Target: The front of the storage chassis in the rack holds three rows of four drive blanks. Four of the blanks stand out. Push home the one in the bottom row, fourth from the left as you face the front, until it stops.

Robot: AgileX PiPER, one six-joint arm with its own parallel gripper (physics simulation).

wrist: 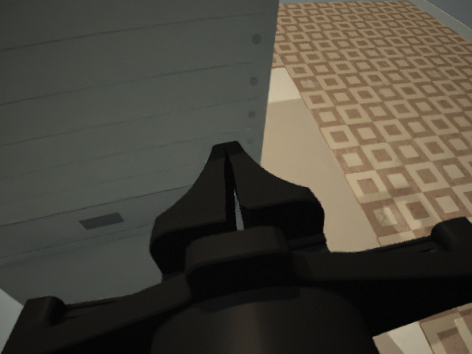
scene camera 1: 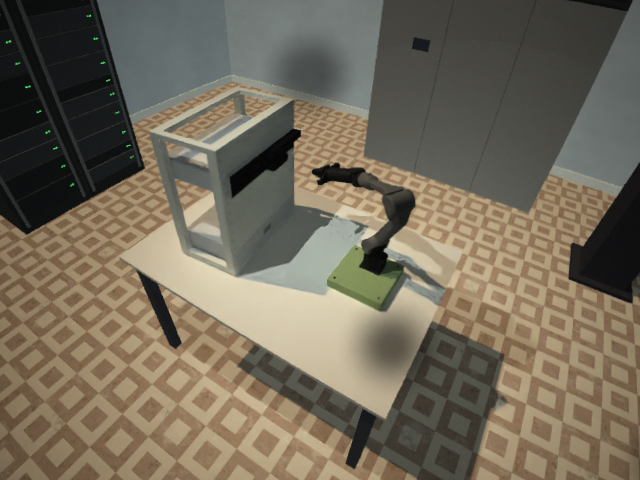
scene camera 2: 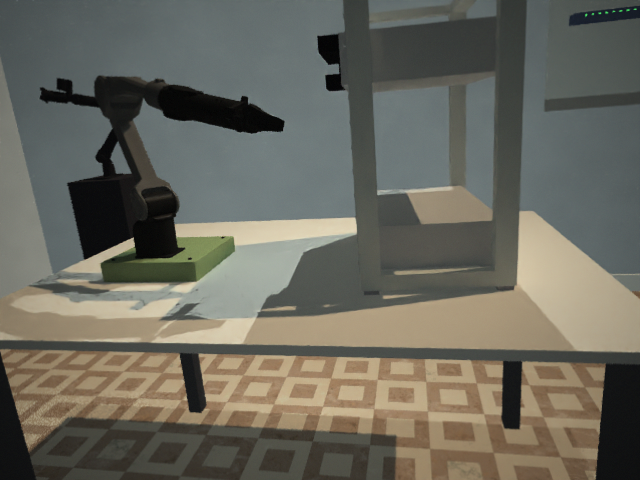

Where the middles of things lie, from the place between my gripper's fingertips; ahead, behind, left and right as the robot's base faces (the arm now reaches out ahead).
Labels:
Now: hand 260 mm short of the pale rack (scene camera 2: 446, 226), 190 mm to the right of it and 40 mm above it.

